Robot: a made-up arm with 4 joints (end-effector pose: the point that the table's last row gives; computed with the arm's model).
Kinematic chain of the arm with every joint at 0, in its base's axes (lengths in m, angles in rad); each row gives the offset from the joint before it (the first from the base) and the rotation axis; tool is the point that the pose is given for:
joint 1: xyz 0 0 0.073 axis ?
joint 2: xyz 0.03 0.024 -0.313 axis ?
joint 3: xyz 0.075 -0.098 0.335 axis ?
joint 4: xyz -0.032 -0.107 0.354 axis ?
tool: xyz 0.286 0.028 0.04
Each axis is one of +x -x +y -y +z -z.
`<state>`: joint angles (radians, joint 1 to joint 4).
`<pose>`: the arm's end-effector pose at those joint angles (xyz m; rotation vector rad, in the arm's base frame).
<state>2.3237 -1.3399 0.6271 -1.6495</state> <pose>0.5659 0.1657 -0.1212 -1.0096 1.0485 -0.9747</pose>
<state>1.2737 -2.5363 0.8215 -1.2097</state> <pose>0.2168 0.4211 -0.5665 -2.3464 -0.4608 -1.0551</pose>
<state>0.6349 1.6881 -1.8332 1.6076</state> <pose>-0.3085 -0.2104 -0.2828 -0.6541 -1.6730 1.6043</pose>
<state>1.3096 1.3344 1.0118 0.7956</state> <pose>0.3241 -0.8045 -0.3105 -0.5344 1.4374 -1.0392</pose>
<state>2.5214 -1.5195 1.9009 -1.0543</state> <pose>0.1621 -0.1894 -0.0772 0.7979 -2.0022 2.1115</pose>
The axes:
joint 1: -z
joint 2: +y
joint 3: -x
joint 4: -z

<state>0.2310 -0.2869 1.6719 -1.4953</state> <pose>0.1001 0.2844 -0.1185 -1.2765 1.1501 0.7112</pose>
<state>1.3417 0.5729 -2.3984 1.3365</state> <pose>-0.0533 -0.0435 -0.4917 -2.5316 -0.2839 1.1311</pose>
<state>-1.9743 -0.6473 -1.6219 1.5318</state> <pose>0.3560 0.3059 -0.2513 0.2118 1.6682 0.8584</pose>
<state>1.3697 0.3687 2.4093 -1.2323</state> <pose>0.0817 -0.0933 -0.3483 -0.4670 2.3225 0.3774</pose>
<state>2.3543 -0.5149 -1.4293 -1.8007</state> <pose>-0.1105 0.5136 0.2178 -1.0403 -1.0077 -0.0855</pose>
